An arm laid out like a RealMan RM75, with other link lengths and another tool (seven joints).
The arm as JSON. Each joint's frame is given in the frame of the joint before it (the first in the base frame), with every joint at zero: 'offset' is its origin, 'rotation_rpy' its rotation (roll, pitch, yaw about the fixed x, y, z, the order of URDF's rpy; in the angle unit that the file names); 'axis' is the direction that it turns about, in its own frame. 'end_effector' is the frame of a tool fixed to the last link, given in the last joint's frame.
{
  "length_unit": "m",
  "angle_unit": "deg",
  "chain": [
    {
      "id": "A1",
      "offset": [
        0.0,
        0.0,
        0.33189
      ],
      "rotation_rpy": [
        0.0,
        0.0,
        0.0
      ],
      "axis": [
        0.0,
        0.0,
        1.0
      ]
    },
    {
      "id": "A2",
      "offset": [
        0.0,
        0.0,
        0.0
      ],
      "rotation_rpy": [
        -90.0,
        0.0,
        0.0
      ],
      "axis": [
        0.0,
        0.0,
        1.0
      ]
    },
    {
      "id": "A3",
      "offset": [
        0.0,
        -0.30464,
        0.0
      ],
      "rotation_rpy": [
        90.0,
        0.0,
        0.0
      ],
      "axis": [
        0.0,
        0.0,
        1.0
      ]
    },
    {
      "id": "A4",
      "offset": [
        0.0,
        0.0,
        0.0
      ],
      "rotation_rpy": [
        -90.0,
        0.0,
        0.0
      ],
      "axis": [
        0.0,
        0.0,
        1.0
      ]
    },
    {
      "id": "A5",
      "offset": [
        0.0,
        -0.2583,
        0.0
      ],
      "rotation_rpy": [
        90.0,
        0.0,
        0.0
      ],
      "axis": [
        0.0,
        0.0,
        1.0
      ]
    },
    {
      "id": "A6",
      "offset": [
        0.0,
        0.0,
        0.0
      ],
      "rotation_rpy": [
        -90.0,
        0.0,
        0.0
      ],
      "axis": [
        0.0,
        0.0,
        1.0
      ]
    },
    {
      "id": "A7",
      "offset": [
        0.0,
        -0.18,
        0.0
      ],
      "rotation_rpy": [
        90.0,
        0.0,
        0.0
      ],
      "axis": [
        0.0,
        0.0,
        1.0
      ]
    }
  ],
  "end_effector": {
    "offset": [
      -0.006,
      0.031,
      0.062
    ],
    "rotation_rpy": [
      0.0,
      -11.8,
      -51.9
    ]
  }
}
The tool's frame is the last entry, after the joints.
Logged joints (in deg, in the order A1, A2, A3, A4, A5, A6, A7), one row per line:
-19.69 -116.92 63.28 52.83 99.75 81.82 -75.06
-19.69 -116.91 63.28 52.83 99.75 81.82 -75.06
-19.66 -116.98 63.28 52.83 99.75 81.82 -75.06
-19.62 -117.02 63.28 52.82 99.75 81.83 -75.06
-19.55 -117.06 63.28 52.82 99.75 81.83 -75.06
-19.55 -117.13 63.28 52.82 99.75 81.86 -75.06
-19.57 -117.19 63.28 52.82 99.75 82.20 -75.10
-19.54 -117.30 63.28 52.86 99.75 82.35 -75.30
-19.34 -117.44 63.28 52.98 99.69 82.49 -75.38
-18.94 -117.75 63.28 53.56 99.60 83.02 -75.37
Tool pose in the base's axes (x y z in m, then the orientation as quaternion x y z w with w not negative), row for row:
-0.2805 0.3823 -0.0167 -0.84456 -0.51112 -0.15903 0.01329
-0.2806 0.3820 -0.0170 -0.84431 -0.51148 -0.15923 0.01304
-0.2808 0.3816 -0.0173 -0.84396 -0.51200 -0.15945 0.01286
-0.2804 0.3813 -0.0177 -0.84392 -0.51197 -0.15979 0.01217
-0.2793 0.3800 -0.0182 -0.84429 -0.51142 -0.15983 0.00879
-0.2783 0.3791 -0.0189 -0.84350 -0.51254 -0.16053 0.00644
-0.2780 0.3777 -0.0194 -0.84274 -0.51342 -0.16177 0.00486
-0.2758 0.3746 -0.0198 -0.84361 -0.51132 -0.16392 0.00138
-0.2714 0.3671 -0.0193 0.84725 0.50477 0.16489 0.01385
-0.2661 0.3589 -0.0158 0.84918 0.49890 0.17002 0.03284
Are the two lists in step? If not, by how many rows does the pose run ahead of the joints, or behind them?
The pose runs 2 rows ahead of the joints: the pose in row i belongs to the joints in row i + 2.
